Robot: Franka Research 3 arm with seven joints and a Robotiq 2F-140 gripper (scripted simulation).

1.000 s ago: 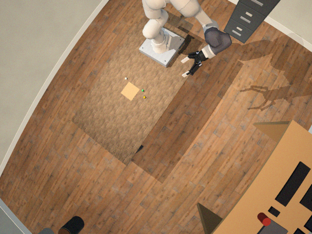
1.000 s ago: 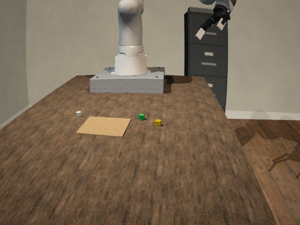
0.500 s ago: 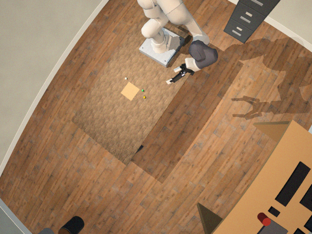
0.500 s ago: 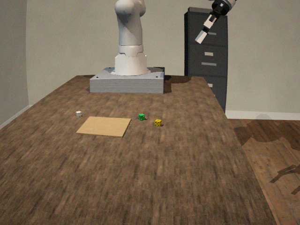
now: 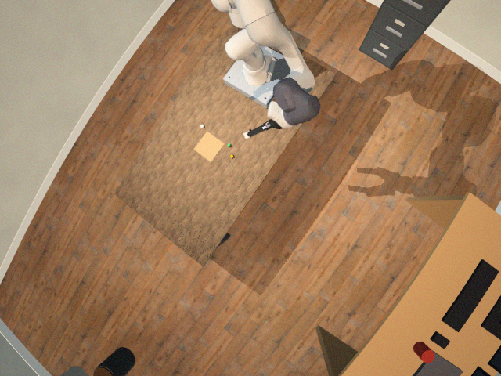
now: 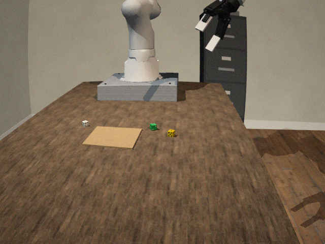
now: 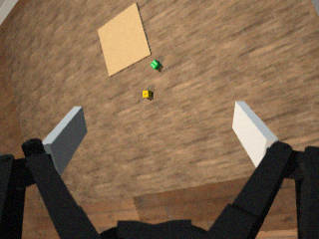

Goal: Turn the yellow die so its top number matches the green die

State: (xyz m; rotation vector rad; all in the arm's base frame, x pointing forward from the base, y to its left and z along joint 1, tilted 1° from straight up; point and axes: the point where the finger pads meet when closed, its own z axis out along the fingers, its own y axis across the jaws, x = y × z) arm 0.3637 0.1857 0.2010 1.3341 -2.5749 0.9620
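My gripper is now 4 cm short of the white die, 38 cm to the left of it and 26 cm above it. Round my hand: tan mat (14 cm ahead, 29 cm to the right, 27 cm below); yellow die (14 cm ahead, 13 cm to the right, 26 cm below); green die (9 cm ahead, 17 cm to the right, 26 cm below).
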